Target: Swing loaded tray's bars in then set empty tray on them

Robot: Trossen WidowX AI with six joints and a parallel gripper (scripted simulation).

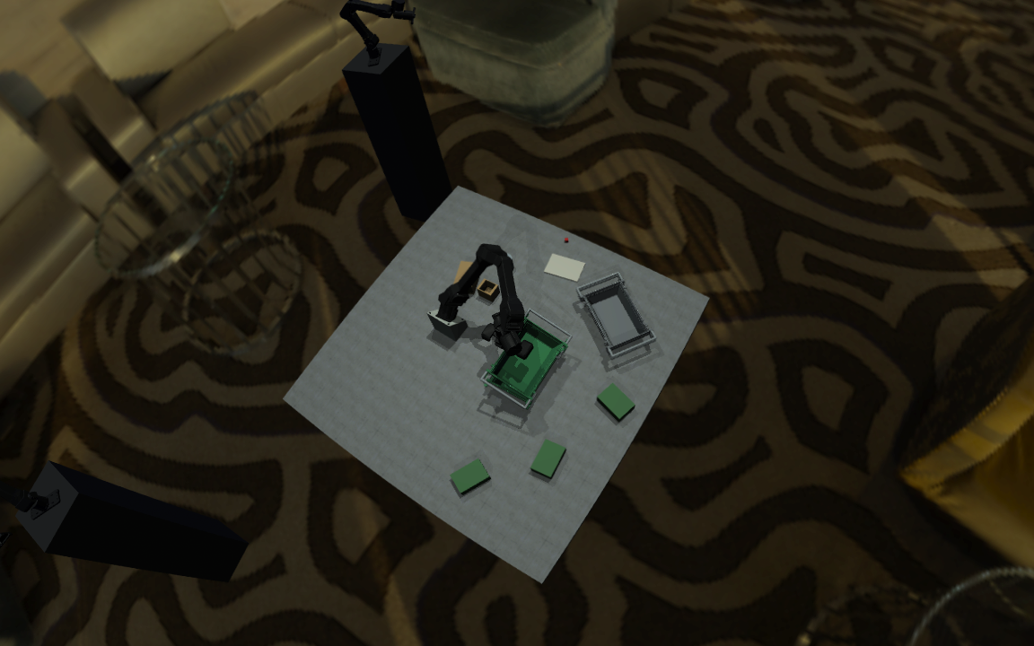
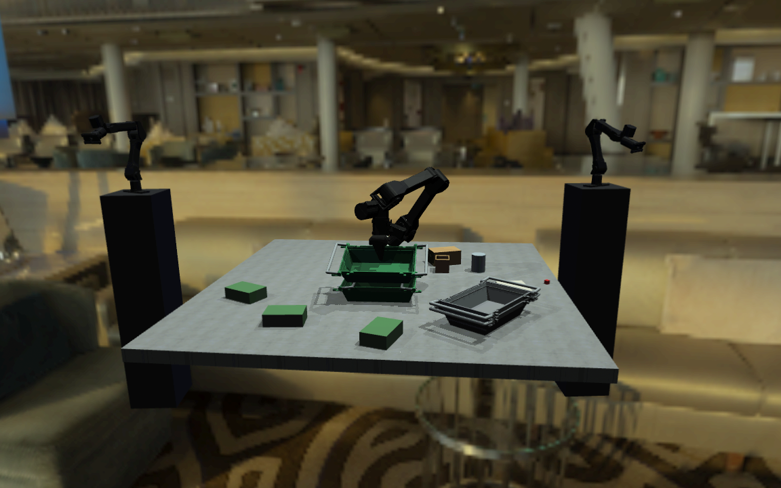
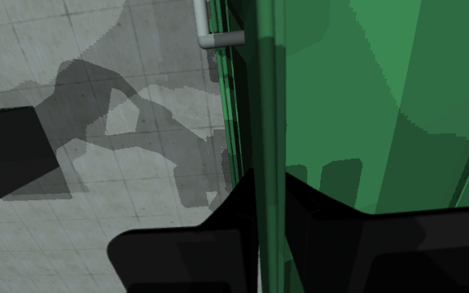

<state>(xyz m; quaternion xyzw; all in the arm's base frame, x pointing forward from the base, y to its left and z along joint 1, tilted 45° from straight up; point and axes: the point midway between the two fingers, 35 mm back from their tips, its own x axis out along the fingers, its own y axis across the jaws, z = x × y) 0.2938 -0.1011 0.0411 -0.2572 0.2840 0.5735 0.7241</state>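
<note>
The green tray lies 7 cm ahead of my gripper tip, 1 cm to the right of it and 1 cm above it. The rest, counted from my gripper tip: pale sheet (1 cm ahead, 48 cm to the left, 11 cm below); then red block (4 cm behind, 61 cm to the left, 11 cm below).
</note>
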